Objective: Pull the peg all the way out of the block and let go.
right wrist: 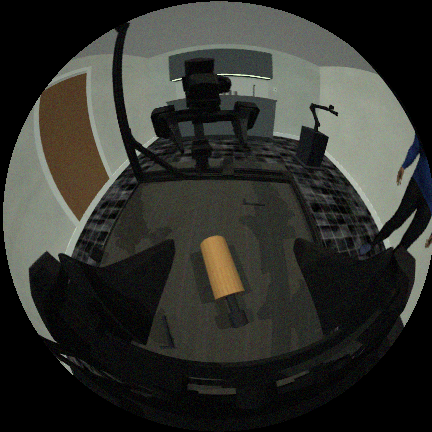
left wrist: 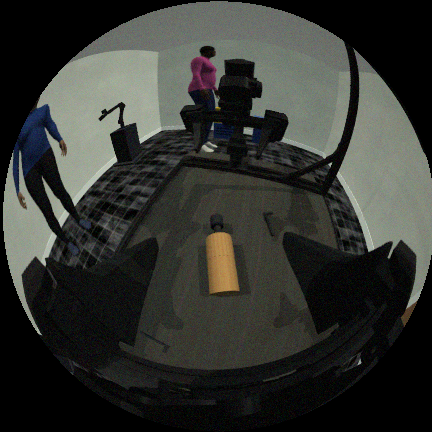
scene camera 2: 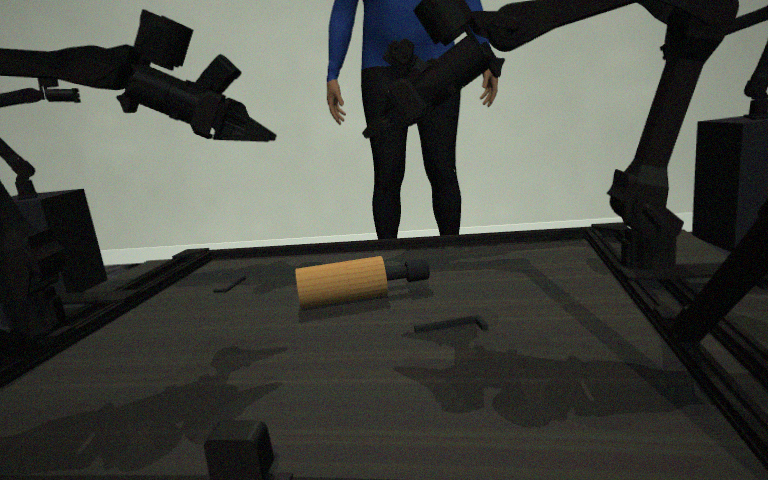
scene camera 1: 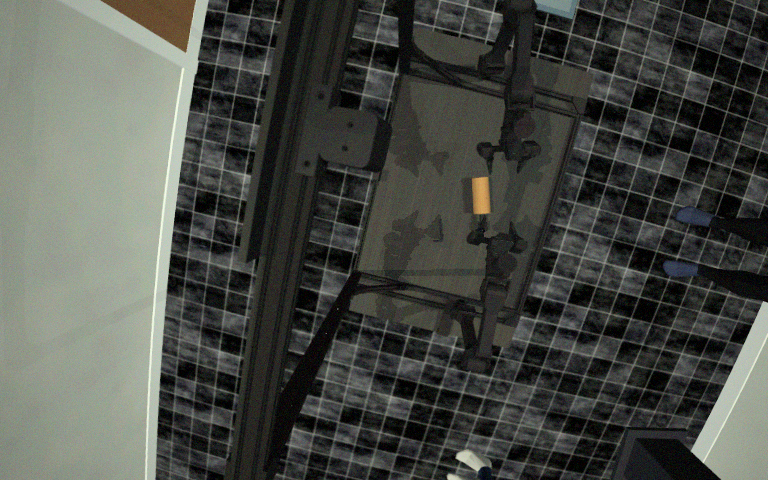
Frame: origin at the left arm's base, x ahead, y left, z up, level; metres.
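Seen in the pictures: left gripper, fingertip midpoint: (right wrist: 214, 147) (left wrist: 220, 241) (scene camera 2: 273, 138) (scene camera 1: 503, 173); right gripper, fingertip midpoint: (right wrist: 236, 245) (left wrist: 226, 153) (scene camera 2: 368, 134) (scene camera 1: 498, 218); left arm's base, link origin: (right wrist: 202, 166) (scene camera 2: 38, 327) (scene camera 1: 485, 70); right arm's base, link origin: (left wrist: 234, 164) (scene camera 2: 649, 267) (scene camera 1: 458, 307).
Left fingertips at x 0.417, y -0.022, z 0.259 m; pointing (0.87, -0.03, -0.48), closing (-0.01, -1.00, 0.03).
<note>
Pixels of each thing's top centre, then the offset from my left fingertips to it.
- tan cylindrical block, top centre: (scene camera 2: 339, 263) (right wrist: 220, 262) (left wrist: 221, 259) (scene camera 1: 483, 195) dy -0.016, dx +0.075, dz -0.212 m
- dark peg, top centre: (scene camera 2: 390, 264) (right wrist: 232, 300) (left wrist: 217, 230) dy -0.013, dx +0.161, dz -0.227 m
- larger dark L-shaped key, top centre: (scene camera 2: 450, 324) (right wrist: 161, 332) (left wrist: 271, 222) dy -0.193, dx +0.215, dz -0.270 m
The tan cylindrical block (scene camera 1: 480, 195) (scene camera 2: 342, 281) (left wrist: 222, 262) (right wrist: 221, 266) lies on its side on the table. The dark peg (scene camera 2: 416, 270) (left wrist: 216, 221) (right wrist: 237, 317) sticks out of one end, its thick head and part of its thinner shaft showing; the rest is hidden inside the block. In scene camera 2 the peg points right. My left gripper (scene camera 1: 504, 169) (scene camera 2: 274, 136) (left wrist: 220, 241) is open and empty, raised above the table to the left of the block. My right gripper (scene camera 1: 497, 221) (scene camera 2: 367, 135) (right wrist: 236, 245) is open and empty, raised above the block and peg.
A larger dark L-shaped key (scene camera 2: 453, 324) (left wrist: 270, 223) (right wrist: 167, 331) lies on the table in front of the peg in scene camera 2. A smaller one (scene camera 2: 229, 285) (left wrist: 156, 341) (right wrist: 254, 203) lies left of the block there. Dark rails (scene camera 2: 396, 241) edge the table.
</note>
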